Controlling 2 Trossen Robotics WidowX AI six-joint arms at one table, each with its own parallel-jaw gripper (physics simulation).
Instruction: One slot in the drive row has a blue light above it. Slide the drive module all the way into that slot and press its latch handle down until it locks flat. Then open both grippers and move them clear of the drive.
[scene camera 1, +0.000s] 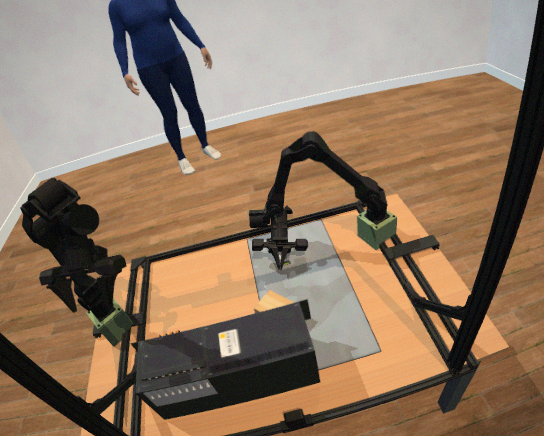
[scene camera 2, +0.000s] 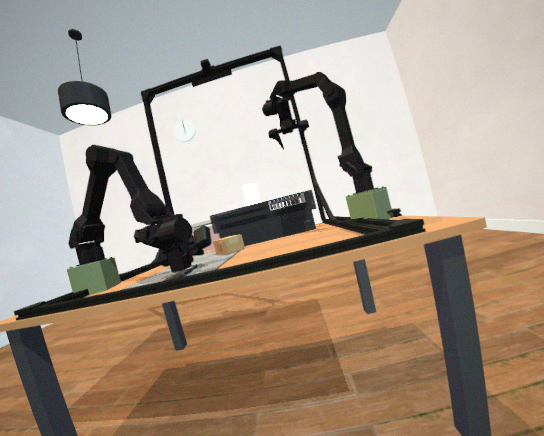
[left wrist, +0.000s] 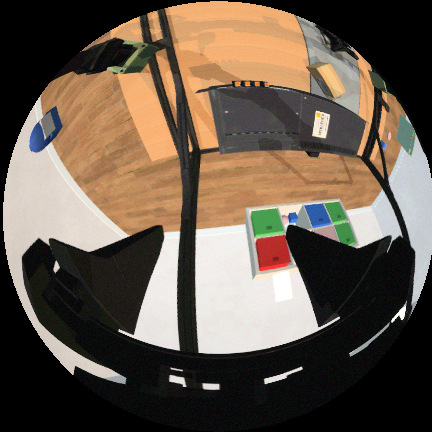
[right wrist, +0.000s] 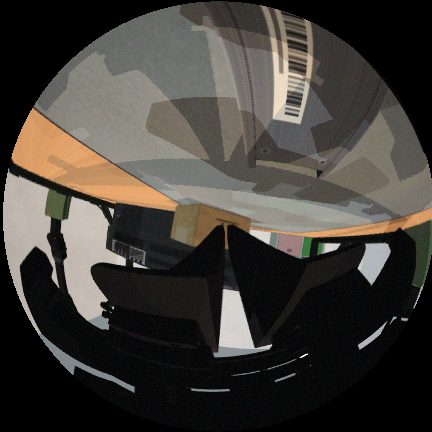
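Pixels of known places: left gripper, fingertip midpoint: (scene camera 1: 92, 309) (scene camera 2: 292, 146) (left wrist: 226, 231); right gripper, fingertip midpoint: (scene camera 1: 280, 269) (scene camera 2: 203, 253) (right wrist: 224, 231); left arm's base at its link origin: (scene camera 1: 103, 310) (scene camera 2: 365, 191) (right wrist: 56, 216); right arm's base at its link origin: (scene camera 1: 377, 216) (scene camera 2: 92, 262).
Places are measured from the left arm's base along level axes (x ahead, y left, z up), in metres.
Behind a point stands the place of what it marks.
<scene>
The drive module (right wrist: 270, 135) is a dark flat body with a barcode label and lies on the grey mat (scene camera 1: 320, 285) {z -0.105, x 0.549, y -0.434 m} (right wrist: 125, 100), close to my right wrist camera. My right gripper (scene camera 1: 280, 268) {z -0.070, x 0.507, y -0.302 m} (scene camera 2: 180, 270) (right wrist: 224, 231) {z -0.070, x 0.507, y -0.302 m} points down low over the mat, its fingers together with nothing visible between them. A small green part (scene camera 1: 286, 263) {z -0.100, x 0.558, y -0.280 m} shows beside its tips. My left gripper (scene camera 1: 90, 307) {z 0.298, x -0.016, y -0.320 m} (scene camera 2: 283, 145) {z 0.298, x -0.016, y -0.320 m} (left wrist: 226, 231) {z 0.298, x -0.016, y -0.320 m} is open and empty, high at the side of the black drive chassis (scene camera 1: 225, 350) {z 0.069, x 0.157, y -0.470 m} (scene camera 2: 262, 220) {z -0.012, x 0.202, y -0.395 m} (left wrist: 270, 117). The blue light and its slot cannot be made out.
A cardboard box (scene camera 1: 272, 300) {z -0.045, x 0.387, y -0.385 m} (scene camera 2: 229, 244) {z -0.070, x 0.393, y -0.351 m} (left wrist: 326, 79) {z -0.045, x 0.349, y -0.405 m} (right wrist: 210, 222) {z -0.082, x 0.414, y -0.375 m} stands between the right gripper and the chassis. Several orange tabs (left wrist: 247, 84) {z 0.063, x 0.080, y -0.302 m} stick out along one chassis edge. Black frame rails (scene camera 1: 195, 245) {z -0.088, x 0.421, y 0.072 m} border the table, and uprights rise at its corners.
</scene>
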